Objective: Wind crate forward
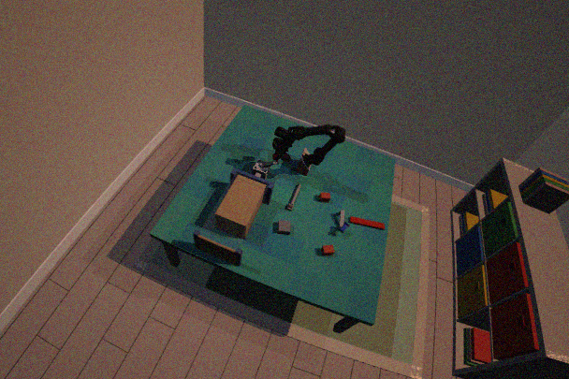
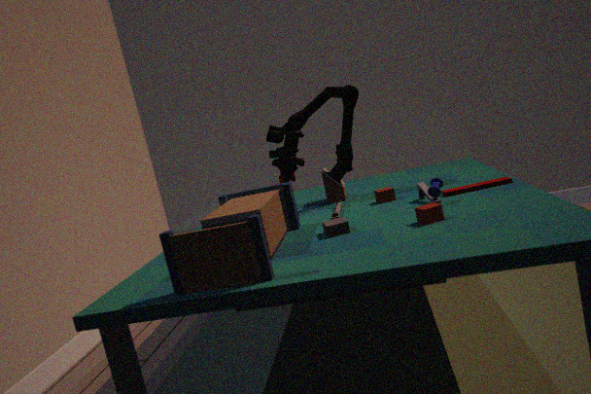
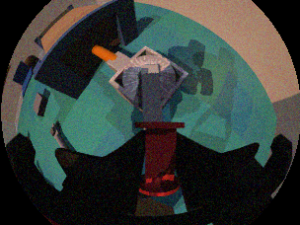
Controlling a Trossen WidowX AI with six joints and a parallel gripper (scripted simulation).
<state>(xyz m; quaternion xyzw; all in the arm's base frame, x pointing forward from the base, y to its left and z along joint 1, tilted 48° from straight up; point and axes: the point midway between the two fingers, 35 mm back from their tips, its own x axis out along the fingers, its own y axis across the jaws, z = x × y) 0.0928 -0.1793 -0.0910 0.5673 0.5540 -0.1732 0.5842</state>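
Now: gripper tip 10 mm to the right of the red knob and 10 mm past it. Also, from my gripper tip: winch 100 mm below, 70 mm to the right, 40 mm ahead; red-knobbed handle 30 mm below, 10 mm to the right, 10 mm ahead; steel frame 210 mm ahead, 80 mm to the right, 30 mm below.
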